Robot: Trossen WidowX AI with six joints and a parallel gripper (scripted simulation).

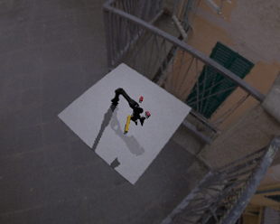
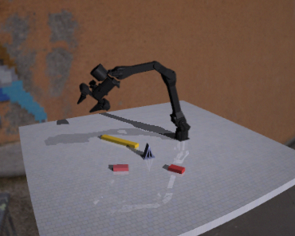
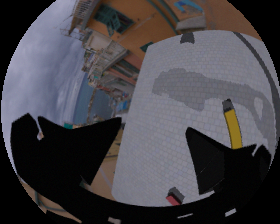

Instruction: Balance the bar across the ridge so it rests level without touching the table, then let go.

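My gripper tip is 18 cm past the yellow bar, 2 cm to the right of it and 20 cm above it.
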